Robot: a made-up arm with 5 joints.
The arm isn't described. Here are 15 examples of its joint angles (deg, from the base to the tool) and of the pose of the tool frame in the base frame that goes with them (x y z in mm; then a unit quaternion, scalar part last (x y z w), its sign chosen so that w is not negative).
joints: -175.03 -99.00 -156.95 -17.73 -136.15
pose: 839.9 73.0 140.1 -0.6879 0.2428 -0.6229 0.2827
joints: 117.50 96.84 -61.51 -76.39 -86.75
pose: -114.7 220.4 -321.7 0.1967 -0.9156 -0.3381 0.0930
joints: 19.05 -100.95 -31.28 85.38 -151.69
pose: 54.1 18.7 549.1 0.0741 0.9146 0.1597 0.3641
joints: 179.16 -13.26 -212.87 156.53 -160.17
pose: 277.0 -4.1 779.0 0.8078 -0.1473 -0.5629 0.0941
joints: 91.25 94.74 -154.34 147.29 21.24
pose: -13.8 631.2 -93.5 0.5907 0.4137 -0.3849 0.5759
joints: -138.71 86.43 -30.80 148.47 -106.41
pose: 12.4 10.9 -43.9 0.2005 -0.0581 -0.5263 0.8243
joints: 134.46 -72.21 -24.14 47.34 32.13
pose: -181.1 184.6 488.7 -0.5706 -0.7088 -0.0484 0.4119
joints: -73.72 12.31 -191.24 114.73 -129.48
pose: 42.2 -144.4 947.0 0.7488 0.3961 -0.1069 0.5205
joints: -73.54 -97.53 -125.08 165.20 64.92
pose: -157.7 533.9 479.8 0.3110 -0.8201 0.4789 0.0361
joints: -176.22 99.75 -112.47 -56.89 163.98
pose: -596.4 -39.4 -269.0 -0.8089 -0.1412 0.5675 0.0609
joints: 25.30 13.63 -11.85 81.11 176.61
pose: 116.3 55.0 -29.2 0.1857 -0.7262 0.1258 0.6498
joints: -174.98 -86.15 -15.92 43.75 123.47
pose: -212.9 -18.7 477.8 -0.7503 -0.4468 0.4388 0.2117
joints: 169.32 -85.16 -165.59 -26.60 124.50
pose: 809.5 -152.7 249.3 0.6943 0.2863 0.5532 0.3605
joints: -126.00 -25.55 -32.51 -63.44 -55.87
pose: -221.0 -304.1 472.4 0.3999 -0.2807 -0.0142 0.8724
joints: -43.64 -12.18 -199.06 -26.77 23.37
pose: -313.2 298.7 818.8 -0.4043 0.2677 0.8609 0.1539
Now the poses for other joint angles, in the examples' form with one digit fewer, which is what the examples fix.
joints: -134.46 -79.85 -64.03 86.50 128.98
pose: 0 0 728 -0.584 -0.655 0.480 0.023
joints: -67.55 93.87 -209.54 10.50 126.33
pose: 275 -666 492 0.073 0.603 -0.692 0.390
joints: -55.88 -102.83 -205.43 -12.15 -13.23
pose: -333 492 -272 -0.876 0.342 0.279 0.192
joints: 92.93 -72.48 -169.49 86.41 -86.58
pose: 37 -729 582 -0.001 -0.212 -0.976 0.054
